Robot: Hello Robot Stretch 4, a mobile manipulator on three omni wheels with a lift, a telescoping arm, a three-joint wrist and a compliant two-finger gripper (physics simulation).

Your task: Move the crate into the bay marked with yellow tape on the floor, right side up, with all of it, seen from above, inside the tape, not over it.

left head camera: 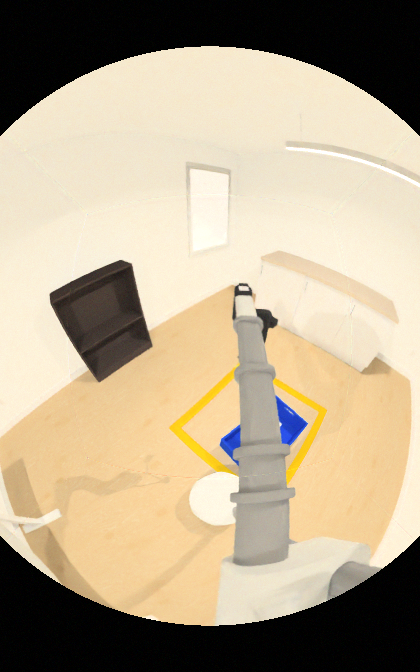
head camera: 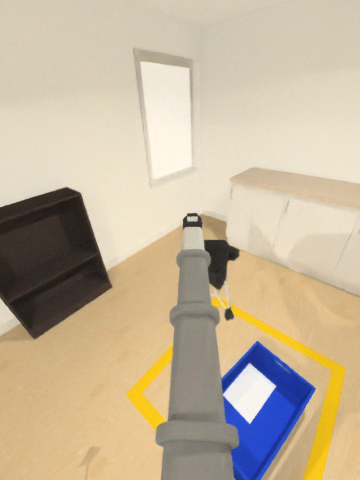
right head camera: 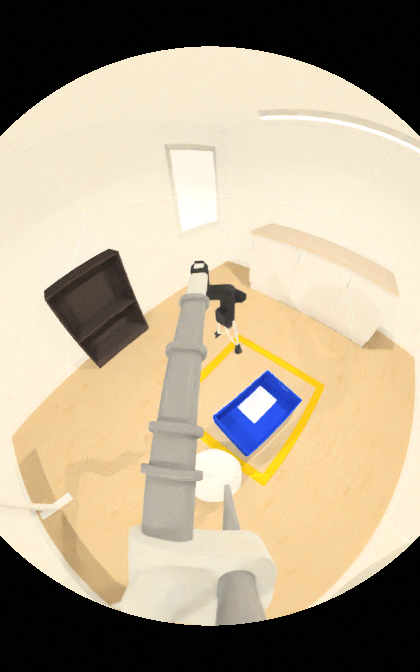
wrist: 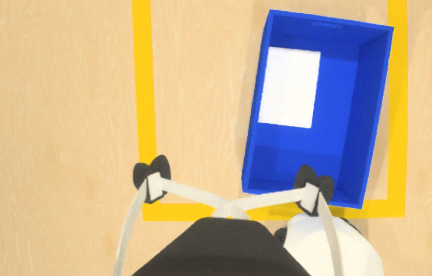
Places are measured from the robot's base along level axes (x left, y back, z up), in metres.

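Pixels of known places: gripper, fingertip midpoint: [wrist: 231, 176].
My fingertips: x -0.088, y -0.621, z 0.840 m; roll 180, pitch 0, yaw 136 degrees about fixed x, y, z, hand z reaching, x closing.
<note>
For each thing: its middle in the pictures, then the offset to it from my fingertips. "spot": a spot on its surface instead.
- blue crate, body centre: [wrist: 308, 111] [head camera: 252, 405] dx -0.252, dy +0.121, dz -0.757 m
- white rectangle, surface spot: [wrist: 290, 87] [head camera: 250, 391] spot: dx -0.275, dy +0.016, dz -0.838 m
The blue crate [head camera: 270, 425] [left head camera: 294, 425] [right head camera: 270, 422] [wrist: 335, 100] stands right side up on the floor, turned slightly, with a white rectangle [head camera: 250, 392] [right head camera: 257, 404] [wrist: 290, 87] on its inner bottom. The yellow tape [head camera: 327, 425] [left head camera: 200, 401] [right head camera: 280, 361] [wrist: 144, 90] surrounds it. In the right head view, floor shows between crate and tape. In the wrist view, seen at a slant, its upper right rim and lower right corner overlap the tape. My gripper [right head camera: 228, 341] [wrist: 231, 176] is open and empty, raised beyond the crate near a tape corner. The arm hides parts in both other head views.
My white base [left head camera: 212, 500] [right head camera: 217, 475] [wrist: 335, 245] stands at the near tape edge. A dark bookshelf [head camera: 40, 201] [left head camera: 92, 282] is at the left wall. White cabinets [head camera: 255, 215] [right head camera: 275, 262] stand at the right wall. A white bar-like object [left head camera: 42, 521] is at the lower left.
</note>
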